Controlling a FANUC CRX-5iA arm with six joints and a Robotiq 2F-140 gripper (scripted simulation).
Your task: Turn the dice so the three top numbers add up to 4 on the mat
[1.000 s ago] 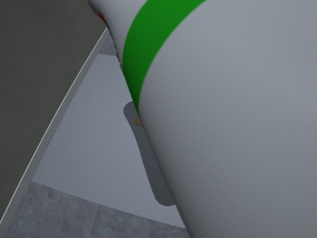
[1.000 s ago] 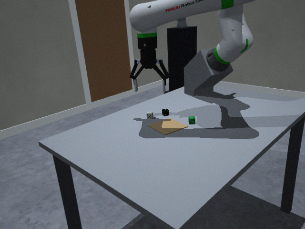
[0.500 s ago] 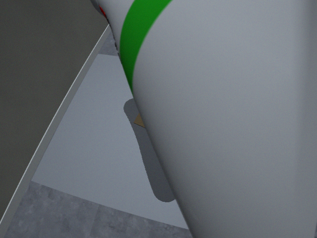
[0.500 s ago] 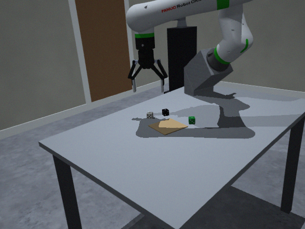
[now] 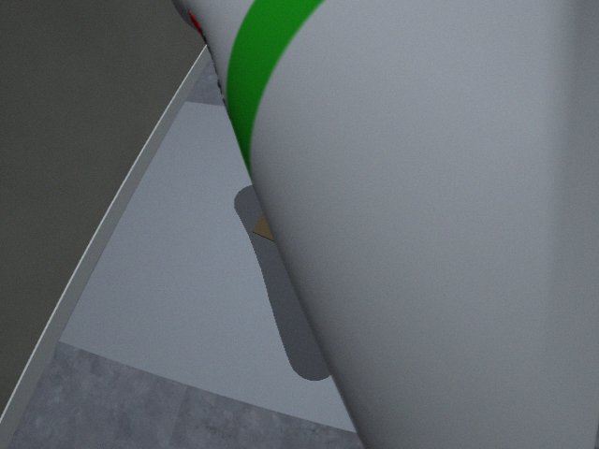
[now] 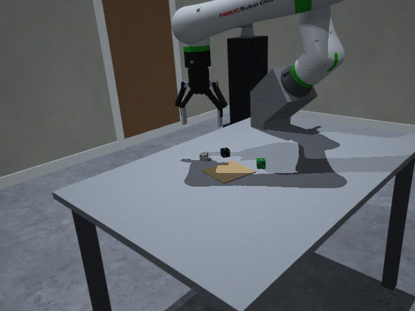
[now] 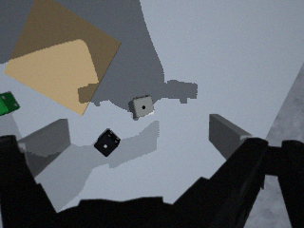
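My gripper is now 140 mm above the white die. Round my hand: tan mat 20 mm ahead, 150 mm to the left, 150 mm below; black die 80 mm behind, 30 mm to the left, 140 mm below; green die 90 mm behind, 210 mm to the left, 140 mm below.
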